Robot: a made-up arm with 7 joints.
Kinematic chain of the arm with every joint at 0, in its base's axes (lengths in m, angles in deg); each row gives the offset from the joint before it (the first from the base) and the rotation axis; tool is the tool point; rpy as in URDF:
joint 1: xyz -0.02 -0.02 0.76 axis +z
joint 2: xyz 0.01 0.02 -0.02 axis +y
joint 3: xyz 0 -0.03 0.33 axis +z
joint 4: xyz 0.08 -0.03 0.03 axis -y
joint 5: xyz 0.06 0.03 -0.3 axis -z
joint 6: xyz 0 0.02 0 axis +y
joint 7: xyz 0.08 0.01 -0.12 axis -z
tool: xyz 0 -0.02 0 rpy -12.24 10.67 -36.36
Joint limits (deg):
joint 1: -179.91..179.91
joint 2: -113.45..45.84
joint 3: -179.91..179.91
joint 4: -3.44..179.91
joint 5: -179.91..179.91
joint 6: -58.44..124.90
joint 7: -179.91..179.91
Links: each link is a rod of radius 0.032 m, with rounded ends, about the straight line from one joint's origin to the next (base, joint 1, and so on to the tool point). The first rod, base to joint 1, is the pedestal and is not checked.
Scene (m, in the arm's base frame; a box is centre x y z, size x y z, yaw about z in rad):
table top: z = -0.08
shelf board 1: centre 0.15 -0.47 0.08 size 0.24 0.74 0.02 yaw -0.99
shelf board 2: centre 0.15 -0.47 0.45 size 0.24 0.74 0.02 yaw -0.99
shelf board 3: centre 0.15 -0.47 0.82 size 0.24 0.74 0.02 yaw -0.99
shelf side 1: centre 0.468 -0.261 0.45 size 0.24 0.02 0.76 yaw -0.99
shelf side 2: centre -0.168 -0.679 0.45 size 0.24 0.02 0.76 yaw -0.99
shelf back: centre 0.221 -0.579 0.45 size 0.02 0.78 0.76 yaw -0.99
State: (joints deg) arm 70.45 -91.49 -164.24 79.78 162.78 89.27 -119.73
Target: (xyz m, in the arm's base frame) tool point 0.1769 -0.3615 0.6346
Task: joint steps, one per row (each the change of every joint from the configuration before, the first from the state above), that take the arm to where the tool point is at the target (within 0.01 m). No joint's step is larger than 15 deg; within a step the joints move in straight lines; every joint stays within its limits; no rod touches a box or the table.
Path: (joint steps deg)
1: -12.34 -7.32 0.56 -7.97 -9.56 -11.68 2.73
2: -12.33 -7.32 0.56 -7.96 -9.55 -11.69 2.73
3: -12.34 -7.32 0.56 -7.97 -9.56 -11.68 2.73
4: 0.11 14.00 5.93 -11.86 -1.26 6.65 -0.78
5: 0.10 13.99 5.92 -11.87 -1.26 6.66 -0.79
6: 0.11 14.00 5.93 -11.86 -1.25 6.65 -0.78
7: 0.10 13.99 5.93 -11.87 -1.26 6.66 -0.78
8: 0.11 14.00 5.93 -11.86 -1.25 6.65 -0.78
9: 9.81 -7.23 3.69 12.03 6.31 8.38 -1.36
10: 9.81 -7.23 3.68 12.03 6.31 8.37 -1.36

